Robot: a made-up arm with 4 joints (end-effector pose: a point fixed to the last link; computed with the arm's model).
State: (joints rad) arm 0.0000 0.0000 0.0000 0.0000
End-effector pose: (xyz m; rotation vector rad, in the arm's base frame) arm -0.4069 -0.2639 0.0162 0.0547 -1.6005 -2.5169
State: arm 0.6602 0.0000 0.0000 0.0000
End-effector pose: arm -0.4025 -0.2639 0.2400 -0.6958 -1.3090 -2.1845
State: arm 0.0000 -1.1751 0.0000 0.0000
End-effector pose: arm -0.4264 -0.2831 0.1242 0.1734 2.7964 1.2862
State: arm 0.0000 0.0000 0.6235 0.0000
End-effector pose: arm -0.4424 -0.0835 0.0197 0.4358 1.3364 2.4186
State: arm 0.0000 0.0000 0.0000 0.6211
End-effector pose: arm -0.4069 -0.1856 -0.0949 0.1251 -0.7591 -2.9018
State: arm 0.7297 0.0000 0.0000 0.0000
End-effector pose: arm -0.3935 -0.2639 0.2623 -0.7648 -1.2738 -2.1407
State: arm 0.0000 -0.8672 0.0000 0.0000
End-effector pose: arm -0.4204 -0.2910 0.0950 0.1179 2.6231 1.7235
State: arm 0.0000 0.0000 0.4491 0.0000
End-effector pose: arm -0.4438 -0.1356 0.0167 0.3137 1.4574 2.5312
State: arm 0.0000 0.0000 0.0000 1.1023
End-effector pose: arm -0.4069 -0.0882 -0.1366 0.1727 -0.0461 -3.0206
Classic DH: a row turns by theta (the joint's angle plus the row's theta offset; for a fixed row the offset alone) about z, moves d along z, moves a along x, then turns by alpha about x. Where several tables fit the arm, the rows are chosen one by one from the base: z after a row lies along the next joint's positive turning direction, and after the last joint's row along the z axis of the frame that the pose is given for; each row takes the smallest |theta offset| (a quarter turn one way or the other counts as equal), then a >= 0, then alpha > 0; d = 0 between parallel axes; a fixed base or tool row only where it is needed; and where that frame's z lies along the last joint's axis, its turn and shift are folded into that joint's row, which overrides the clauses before.
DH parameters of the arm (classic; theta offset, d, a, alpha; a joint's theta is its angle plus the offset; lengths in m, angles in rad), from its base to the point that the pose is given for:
base (fixed): 0 0.1217 -0.078 -1.5708
joint 1: 1.3812 -0.1708 -0.0277 1.5121
joint 2: -1.5178 -0.0752 -0.0515 -1.591
joint 3: 0.0685 0.0587 -0.0692 1.4047
joint 4: -1.1786 -0.2817 0.0312 1.6864
tool (fixed): -1.4563 -0.2216 0 0

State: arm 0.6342 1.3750 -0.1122 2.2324
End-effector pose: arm -0.2914 -0.0088 0.5430 0.3182 -2.5863 0.8721
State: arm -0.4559 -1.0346 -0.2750 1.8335
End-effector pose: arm -0.2547 -0.2675 -0.2911 0.6993 -0.5762 -2.9249
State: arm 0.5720 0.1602 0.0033 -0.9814
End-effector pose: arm -0.3021 -0.2449 0.3770 -0.4260 -2.0170 -1.3961
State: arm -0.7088 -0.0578 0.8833 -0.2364
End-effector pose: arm -0.3100 -0.0227 -0.1492 -0.0428 1.0429 2.0158
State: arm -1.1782 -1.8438 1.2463 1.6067
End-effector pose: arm 0.1922 -0.4733 0.0589 -1.9626 0.5351 0.3685
